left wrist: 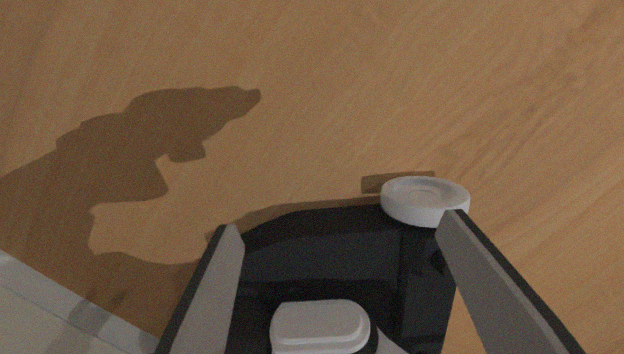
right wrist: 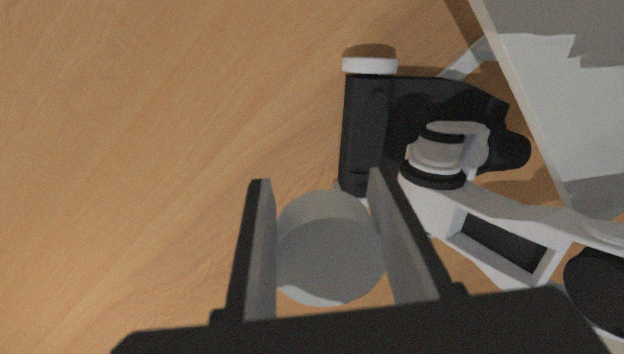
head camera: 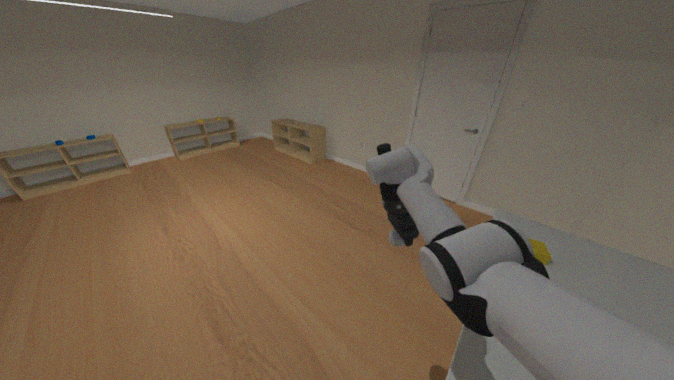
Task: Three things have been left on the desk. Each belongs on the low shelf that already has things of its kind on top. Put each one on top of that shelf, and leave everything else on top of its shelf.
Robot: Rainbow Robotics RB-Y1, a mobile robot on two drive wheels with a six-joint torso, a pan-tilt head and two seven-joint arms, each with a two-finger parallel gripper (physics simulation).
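Places are measured from the robot's base along level axes (x ahead, y left, z up), in centimetres.
Pixels of known places: left gripper, fingertip midpoint: [left wrist: 338, 229]; right gripper, fingertip midpoint: [right wrist: 320, 187] [head camera: 404, 239].
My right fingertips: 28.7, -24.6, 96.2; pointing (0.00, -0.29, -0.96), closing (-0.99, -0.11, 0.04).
Ahead of a thing's pixels: the offset from my right fingertips to its top centre, as dx, dy, dz. "*": to the spot under its first point. Level surfaces: height alone.
My right gripper [right wrist: 320, 187] is shut on a light grey round cylinder @(-0.3, +2.7, +2.4) [right wrist: 327, 250]; in the head camera the grey thing @(* -1.9, +3.4, +2.4) [head camera: 397, 238] shows below the dark gripper, over the floor. My left gripper [left wrist: 338, 229] is open, with nothing between its fingers. A yellow block @(+9.0, -71.1, -19.7) [head camera: 540, 251] lies on the desk @(dz -24.2) [head camera: 625, 280], partly behind my right arm. At the far left a low shelf @(dz -61.4) [head camera: 70, 161] has two blue things [head camera: 59, 143] [head camera: 90, 137] on top. A second low shelf [head camera: 204, 136] has yellow things [head camera: 200, 121] [head camera: 218, 119] on top. A third low shelf [head camera: 300, 140] stands near the corner; things on its top cannot be made out.
The desk edge also shows in the right wrist view [right wrist: 525, 105]. The robot's base [left wrist: 320, 260] [right wrist: 365, 135] with its wheels is below the grippers. A closed door [head camera: 460, 95] is in the wall behind my right arm. Wooden floor @(dz -96.2) [head camera: 200, 250] lies between the desk and the shelves.
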